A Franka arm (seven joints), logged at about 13 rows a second.
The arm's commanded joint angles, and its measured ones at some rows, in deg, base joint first. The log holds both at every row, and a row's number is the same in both.
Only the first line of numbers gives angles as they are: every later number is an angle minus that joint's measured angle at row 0.
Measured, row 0:
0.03, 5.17, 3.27, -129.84, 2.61, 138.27, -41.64
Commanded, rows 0 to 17:
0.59, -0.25, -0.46, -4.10, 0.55, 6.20, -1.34
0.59, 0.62, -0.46, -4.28, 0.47, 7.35, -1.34
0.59, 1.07, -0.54, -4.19, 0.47, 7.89, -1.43
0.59, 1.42, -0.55, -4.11, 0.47, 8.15, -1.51
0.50, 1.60, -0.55, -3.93, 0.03, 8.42, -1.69
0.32, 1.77, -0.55, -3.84, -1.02, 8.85, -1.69
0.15, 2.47, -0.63, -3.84, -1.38, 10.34, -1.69
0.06, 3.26, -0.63, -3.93, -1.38, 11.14, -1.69
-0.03, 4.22, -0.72, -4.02, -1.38, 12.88, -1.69
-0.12, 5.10, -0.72, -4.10, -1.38, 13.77, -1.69
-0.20, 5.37, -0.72, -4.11, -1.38, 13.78, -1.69
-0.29, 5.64, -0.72, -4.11, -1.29, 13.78, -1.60
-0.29, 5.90, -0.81, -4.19, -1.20, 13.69, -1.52
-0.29, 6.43, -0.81, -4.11, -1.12, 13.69, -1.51
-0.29, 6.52, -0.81, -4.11, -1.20, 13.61, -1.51
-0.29, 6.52, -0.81, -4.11, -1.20, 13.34, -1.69
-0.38, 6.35, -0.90, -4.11, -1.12, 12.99, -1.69
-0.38, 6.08, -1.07, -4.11, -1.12, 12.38, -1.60
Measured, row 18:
-0.11, 6.44, -0.71, -4.11, -0.69, 12.74, -0.90
